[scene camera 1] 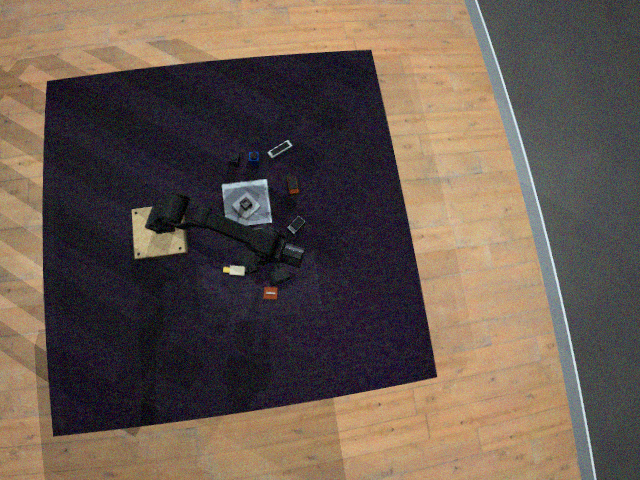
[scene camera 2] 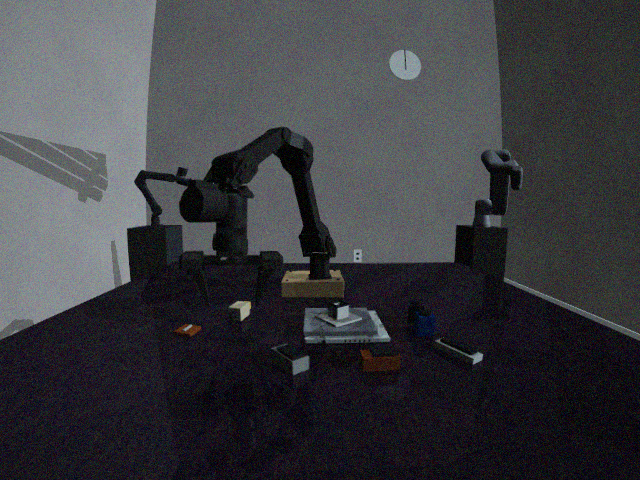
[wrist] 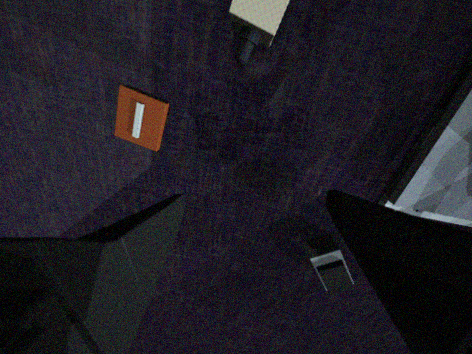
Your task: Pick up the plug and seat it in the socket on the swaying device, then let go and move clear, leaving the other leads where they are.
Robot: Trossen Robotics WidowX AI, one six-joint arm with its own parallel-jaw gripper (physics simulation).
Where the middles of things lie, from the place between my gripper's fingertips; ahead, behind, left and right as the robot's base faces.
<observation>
My hand is 12 cm past the plug (wrist: 253, 28), 5 cm above it and 1 cm to the left of it. From my hand the other things lie so: orange-and-black block (scene camera 2: 379, 358) (26 cm to the left, 11 cm ahead, 5 cm below); grey block (scene camera 2: 292, 359) (11 cm to the left, 10 cm ahead, 5 cm below); device (scene camera 2: 338, 319) (20 cm to the left, 6 cm behind, 3 cm below).
</observation>
